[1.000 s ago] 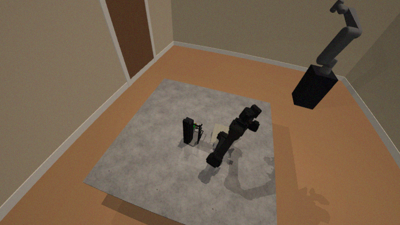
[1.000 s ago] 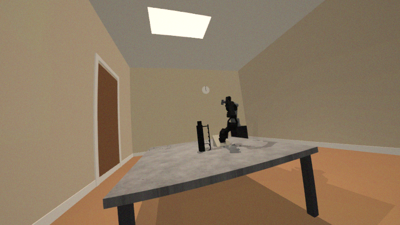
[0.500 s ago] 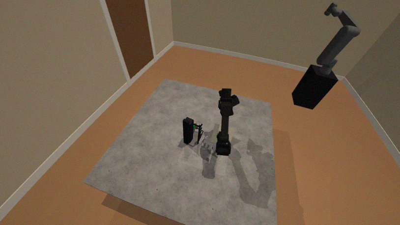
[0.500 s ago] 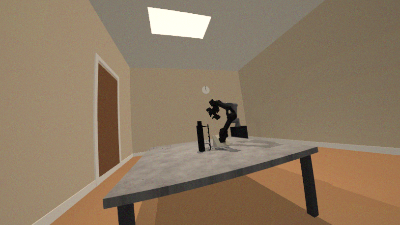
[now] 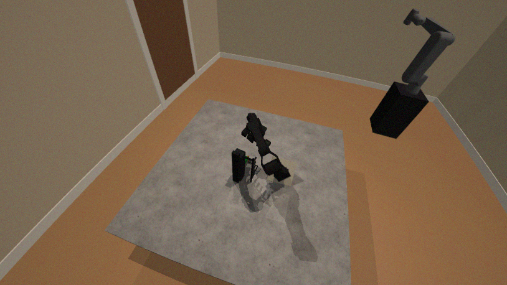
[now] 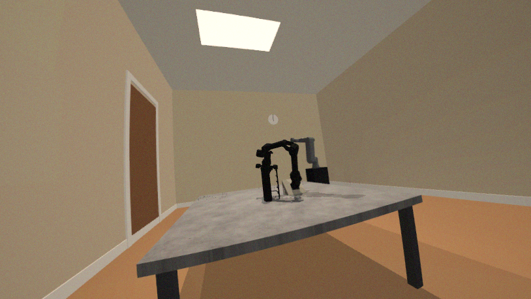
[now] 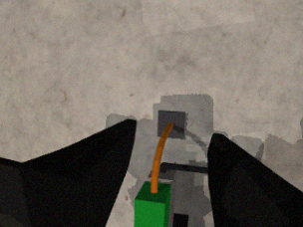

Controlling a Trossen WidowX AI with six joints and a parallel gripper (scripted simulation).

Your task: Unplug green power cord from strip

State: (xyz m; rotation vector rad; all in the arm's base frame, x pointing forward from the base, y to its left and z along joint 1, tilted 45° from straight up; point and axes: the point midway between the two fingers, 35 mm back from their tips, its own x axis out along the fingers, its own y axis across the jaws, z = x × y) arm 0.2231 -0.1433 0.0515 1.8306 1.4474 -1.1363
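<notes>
The green plug lies 3 cm ahead of my gripper tip, 11 cm to the left of it and 7 cm below it.
</notes>
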